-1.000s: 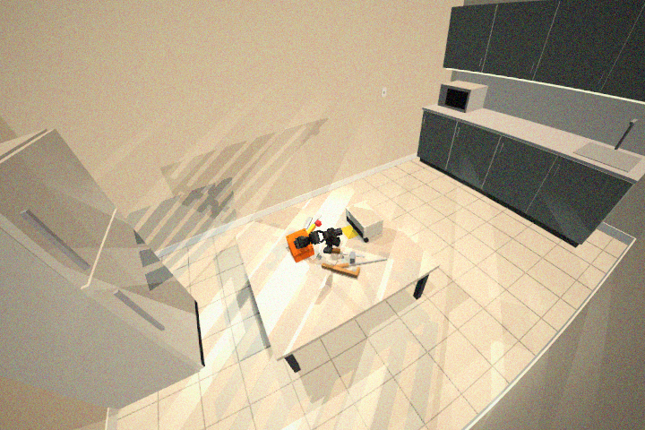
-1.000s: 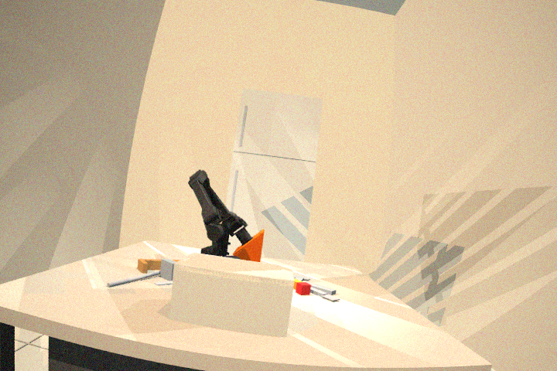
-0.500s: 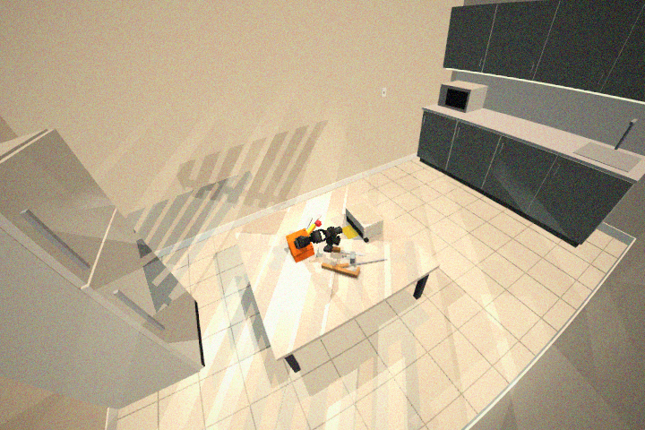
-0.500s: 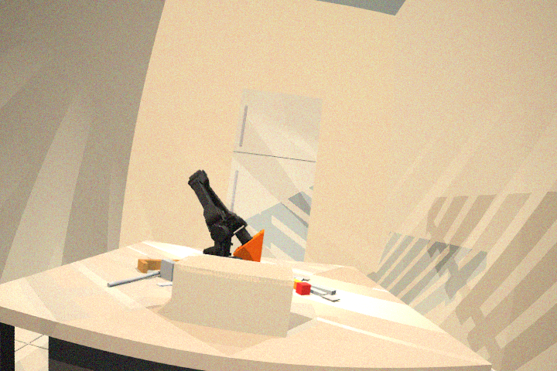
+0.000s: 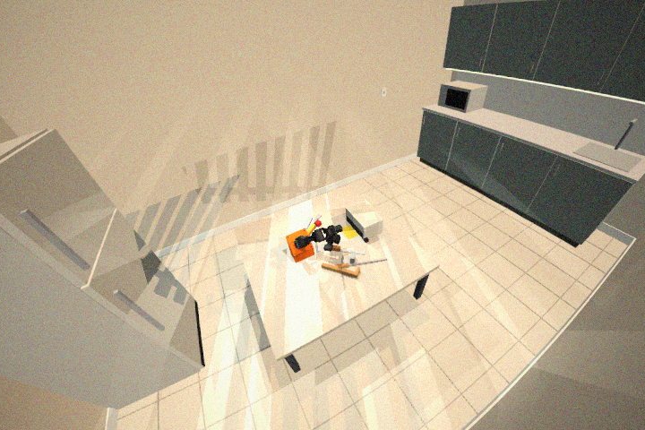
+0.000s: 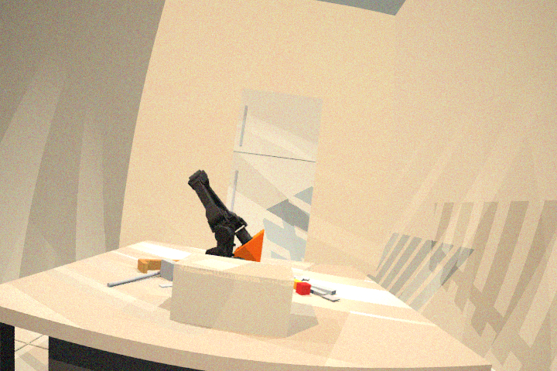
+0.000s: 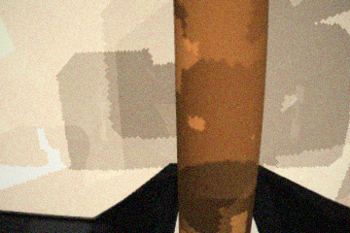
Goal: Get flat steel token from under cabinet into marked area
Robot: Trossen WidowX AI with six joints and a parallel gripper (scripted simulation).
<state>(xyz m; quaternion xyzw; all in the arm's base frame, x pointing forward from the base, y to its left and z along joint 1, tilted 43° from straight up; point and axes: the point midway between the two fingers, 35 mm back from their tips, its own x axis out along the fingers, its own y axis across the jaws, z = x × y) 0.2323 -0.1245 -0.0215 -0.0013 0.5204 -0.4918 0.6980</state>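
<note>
The red cube lies 50 mm ahead of my gripper tip, 320 mm to the left of it and 10 mm above it. The rest, counted from my gripper tip: yellow-orange block (80 mm behind, 260 mm to the left, 10 mm above); then grey bar (30 mm behind, 390 mm to the left); then small grey block (80 mm ahead, 190 mm to the right, 20 mm above).
</note>
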